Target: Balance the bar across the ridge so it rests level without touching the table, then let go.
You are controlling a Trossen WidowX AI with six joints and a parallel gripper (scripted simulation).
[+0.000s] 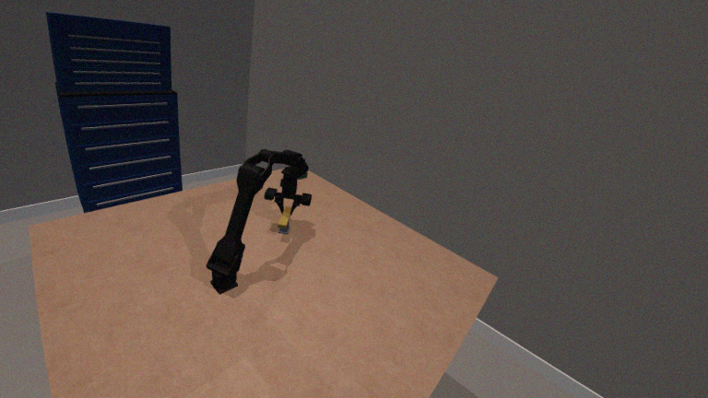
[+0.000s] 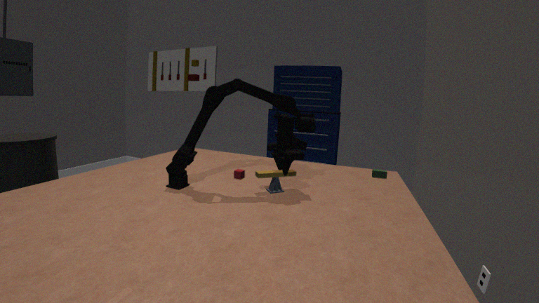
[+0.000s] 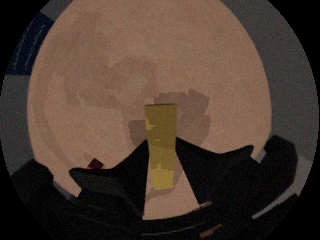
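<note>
The yellow bar is 2 cm behind my gripper tip and 2 cm to the right of it. From my gripper tip the other things lie so: red cube (21 cm behind, 6 cm to the left, 5 cm below); then green block (38 cm ahead, 35 cm to the left, 5 cm below).
</note>
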